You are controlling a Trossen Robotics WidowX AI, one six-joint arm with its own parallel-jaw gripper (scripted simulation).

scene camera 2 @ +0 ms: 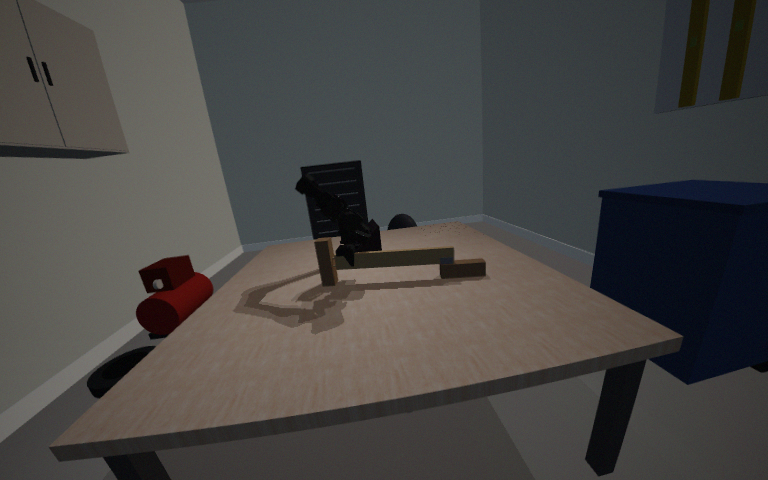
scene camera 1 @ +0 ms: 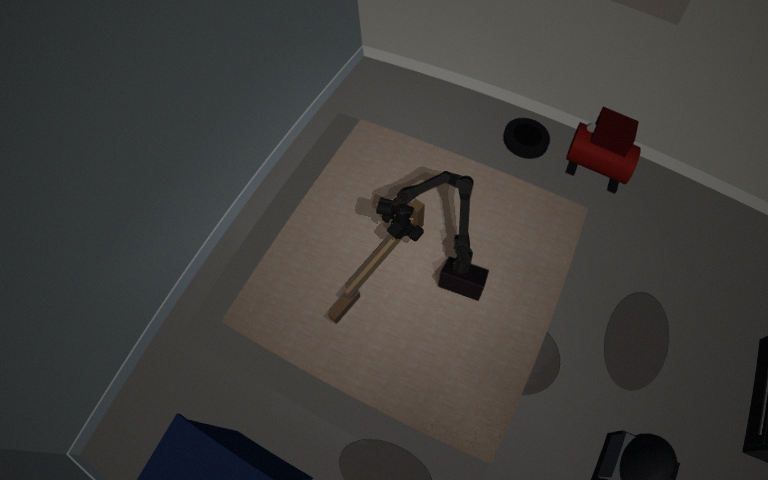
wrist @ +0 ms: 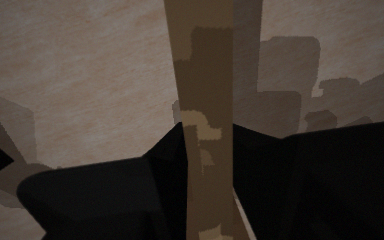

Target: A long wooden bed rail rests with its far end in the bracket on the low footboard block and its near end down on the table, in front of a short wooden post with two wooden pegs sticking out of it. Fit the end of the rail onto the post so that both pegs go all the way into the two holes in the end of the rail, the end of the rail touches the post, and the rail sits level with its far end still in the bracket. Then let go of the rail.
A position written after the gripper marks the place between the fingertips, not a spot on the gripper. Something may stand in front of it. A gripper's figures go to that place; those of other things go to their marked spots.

Scene:
The gripper (scene camera 2: 353, 265): 0.98 m from the lens. A wooden rail (scene camera 2: 418, 256) is 0.94 m from the lens.

